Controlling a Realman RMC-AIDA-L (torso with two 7-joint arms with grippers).
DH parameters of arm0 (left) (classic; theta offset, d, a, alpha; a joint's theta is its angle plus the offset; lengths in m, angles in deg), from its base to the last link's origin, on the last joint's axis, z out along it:
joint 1: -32.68 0.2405 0 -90
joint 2: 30.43 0 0 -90
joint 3: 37.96 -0.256 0 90
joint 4: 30.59 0 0 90
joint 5: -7.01 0.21 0 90
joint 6: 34.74 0 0 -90
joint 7: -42.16 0.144 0 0
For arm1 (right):
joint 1: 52.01 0.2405 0 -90
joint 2: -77.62 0 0 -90
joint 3: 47.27 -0.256 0 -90
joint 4: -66.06 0 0 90
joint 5: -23.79 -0.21 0 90
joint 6: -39.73 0 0 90
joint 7: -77.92 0.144 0 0
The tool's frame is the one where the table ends.
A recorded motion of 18 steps. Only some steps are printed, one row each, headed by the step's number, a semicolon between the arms.
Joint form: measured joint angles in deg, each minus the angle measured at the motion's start. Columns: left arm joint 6, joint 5, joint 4, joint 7, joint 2, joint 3, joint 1; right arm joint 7, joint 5, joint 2, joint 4, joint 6, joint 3, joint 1.
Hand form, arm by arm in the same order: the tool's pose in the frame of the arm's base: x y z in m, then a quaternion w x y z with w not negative. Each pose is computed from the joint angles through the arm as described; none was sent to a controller.
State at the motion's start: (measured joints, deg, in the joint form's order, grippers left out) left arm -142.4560 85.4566 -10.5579 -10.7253 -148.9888 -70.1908 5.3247; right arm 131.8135 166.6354 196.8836 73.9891 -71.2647 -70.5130 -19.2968
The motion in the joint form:
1: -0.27 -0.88 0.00 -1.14 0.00 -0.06 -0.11; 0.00 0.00 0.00 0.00 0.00 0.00 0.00
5: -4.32 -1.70 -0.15 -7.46 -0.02 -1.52 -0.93; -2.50 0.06 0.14 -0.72 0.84 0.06 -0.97
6: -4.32 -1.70 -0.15 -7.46 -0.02 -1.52 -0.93; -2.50 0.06 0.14 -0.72 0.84 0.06 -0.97
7: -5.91 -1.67 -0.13 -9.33 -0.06 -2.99 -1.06; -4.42 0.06 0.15 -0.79 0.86 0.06 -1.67
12: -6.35 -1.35 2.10 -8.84 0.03 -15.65 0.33; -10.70 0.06 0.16 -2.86 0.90 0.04 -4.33
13: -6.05 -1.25 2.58 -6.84 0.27 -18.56 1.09; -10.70 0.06 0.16 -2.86 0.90 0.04 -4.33
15: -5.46 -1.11 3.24 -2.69 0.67 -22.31 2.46; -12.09 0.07 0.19 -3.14 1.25 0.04 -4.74
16: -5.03 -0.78 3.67 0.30 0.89 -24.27 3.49; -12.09 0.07 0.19 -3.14 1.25 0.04 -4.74
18: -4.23 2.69 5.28 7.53 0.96 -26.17 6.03; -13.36 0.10 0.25 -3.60 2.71 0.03 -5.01
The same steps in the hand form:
1: -0.2399 0.3029 0.0485 0.27037 -0.77107 -0.07132 -0.57207; 0.2370 0.2804 -0.0082 0.15615 -0.79085 0.17617 0.56492
5: -0.2289 0.2975 0.0492 0.20590 -0.76461 -0.08617 -0.60461; 0.2402 0.2769 -0.0115 0.17172 -0.79232 0.17052 0.56007
6: -0.2289 0.2975 0.0492 0.20590 -0.76461 -0.08617 -0.60461; 0.2402 0.2769 -0.0115 0.17172 -0.79232 0.17052 0.56007
7: -0.2247 0.2935 0.0467 0.17542 -0.76726 -0.08948 -0.61035; 0.2434 0.2740 -0.0117 0.18416 -0.79386 0.16224 0.55637
12: -0.2175 0.2775 0.0227 0.08962 -0.81539 -0.07880 -0.56648; 0.2497 0.2619 -0.0152 0.21776 -0.79158 0.13865 0.55385
13: -0.2195 0.2727 0.0179 0.08346 -0.82724 -0.06722 -0.55153; 0.2497 0.2619 -0.0152 0.21776 -0.79158 0.13865 0.55385
15: -0.2244 0.2651 0.0120 0.08504 -0.84274 -0.04336 -0.52979; 0.2512 0.2605 -0.0163 0.22628 -0.79251 0.13382 0.55028
16: -0.2286 0.2597 0.0085 0.08947 -0.85164 -0.02673 -0.51574; 0.2512 0.2605 -0.0163 0.22628 -0.79251 0.13382 0.55028
18: -0.2398 0.2459 0.0006 0.10110 -0.87195 0.01676 -0.47876; 0.2529 0.2612 -0.0194 0.23653 -0.79531 0.13425 0.54177

